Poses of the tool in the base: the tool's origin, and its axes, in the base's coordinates. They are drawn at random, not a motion.
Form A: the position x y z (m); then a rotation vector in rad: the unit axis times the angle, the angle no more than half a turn.
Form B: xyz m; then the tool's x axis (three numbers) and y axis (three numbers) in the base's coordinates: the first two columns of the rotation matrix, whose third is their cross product. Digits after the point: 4 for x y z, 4 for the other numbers.
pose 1, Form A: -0.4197 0.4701 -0.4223 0.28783 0.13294 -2.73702
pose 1, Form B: -0.4197 0.4701 -0.4223 -0.9053 -0.3645 -0.2181 0.3839 -0.9218 -0.0530
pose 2, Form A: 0.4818 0.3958 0.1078 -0.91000 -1.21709 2.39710
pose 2, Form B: 0.4818 0.3958 0.1078 -0.7534 0.5210 -0.4011 0.0164 -0.5950 -0.8036
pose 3, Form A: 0.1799 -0.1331 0.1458 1.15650 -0.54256 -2.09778
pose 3, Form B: 0.1799 -0.1331 0.1458 -0.3808 -0.7252 -0.5737 0.3561 -0.6876 0.6328
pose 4, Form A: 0.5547 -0.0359 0.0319 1.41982 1.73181 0.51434
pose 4, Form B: 0.5547 -0.0359 0.0319 -0.0290 0.9425 -0.3329 0.6080 0.2810 0.7426
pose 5, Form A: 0.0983 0.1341 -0.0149 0.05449 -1.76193 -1.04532
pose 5, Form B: 0.0983 0.1341 -0.0149 -0.4595 -0.4861 0.7433 0.4194 0.6190 0.6641
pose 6, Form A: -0.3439 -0.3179 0.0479 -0.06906 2.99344 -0.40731
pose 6, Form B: -0.3439 -0.3179 0.0479 -0.9918 -0.0612 -0.1122 -0.0290 0.9628 -0.2688
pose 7, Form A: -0.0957 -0.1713 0.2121 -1.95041 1.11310 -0.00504
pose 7, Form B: -0.0957 -0.1713 0.2121 0.6008 -0.7012 -0.3838 -0.6977 -0.2256 -0.6799
